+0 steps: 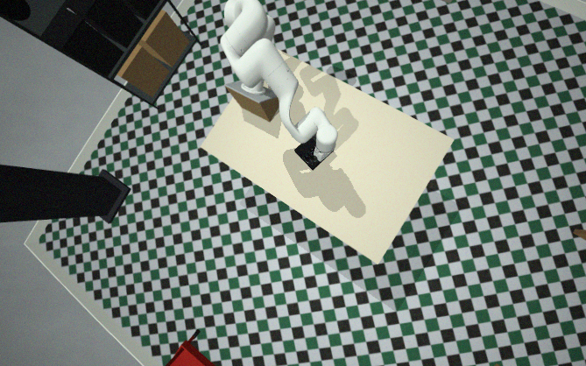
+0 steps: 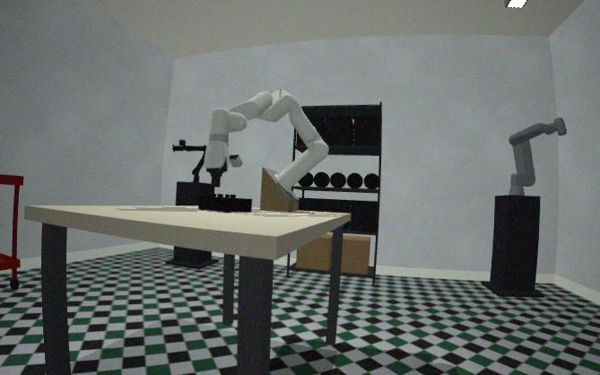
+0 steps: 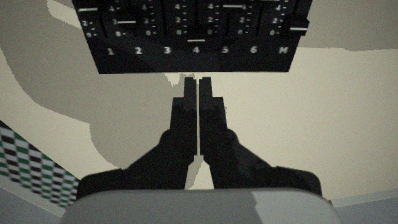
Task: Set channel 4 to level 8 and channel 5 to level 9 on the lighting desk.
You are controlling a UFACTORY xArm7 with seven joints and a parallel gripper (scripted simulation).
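Now: hand 20 mm past the channel 4 fader cap, 10 mm to the right of it and 50 mm above it. From my hand the other things lie so: channel 1 cap (60 mm behind, 50 mm to the right, 50 mm below); then channel 5 fader cap (40 mm behind, 30 mm to the left, 50 mm below); then channel 3 fader cap (60 mm behind, 10 mm to the right, 50 mm below).
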